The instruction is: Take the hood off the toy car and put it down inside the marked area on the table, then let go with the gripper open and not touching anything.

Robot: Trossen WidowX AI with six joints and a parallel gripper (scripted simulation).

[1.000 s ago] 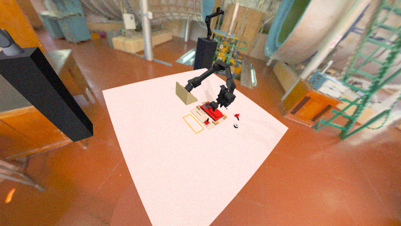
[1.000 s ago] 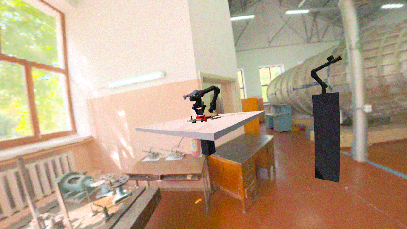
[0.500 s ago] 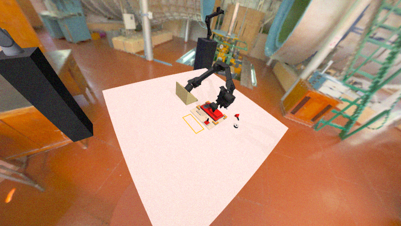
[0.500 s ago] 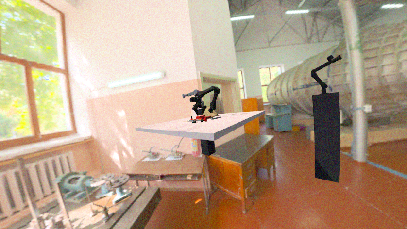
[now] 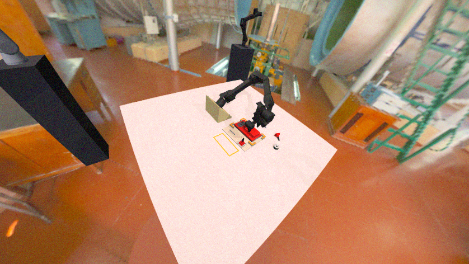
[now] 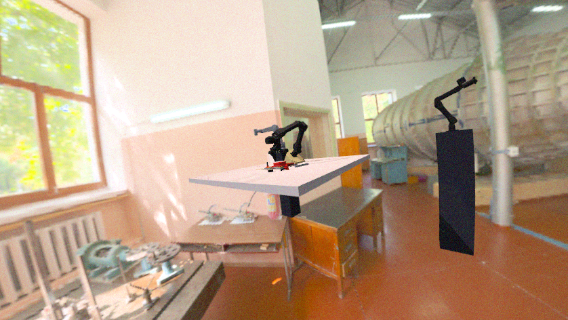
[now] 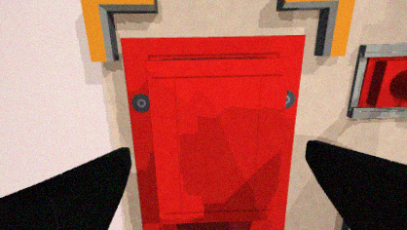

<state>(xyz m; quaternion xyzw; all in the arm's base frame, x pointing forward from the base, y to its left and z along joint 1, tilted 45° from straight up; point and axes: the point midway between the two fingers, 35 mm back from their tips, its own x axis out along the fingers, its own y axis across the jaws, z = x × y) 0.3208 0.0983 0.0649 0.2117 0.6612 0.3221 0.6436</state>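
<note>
Now: the red hood 2 cm below my gripper tip. Also, from my gripper tip: thin grey rod 8 cm behind, 18 cm to the left, 5 cm below; white wheel 18 cm ahead, 9 cm to the left, 5 cm below.
</note>
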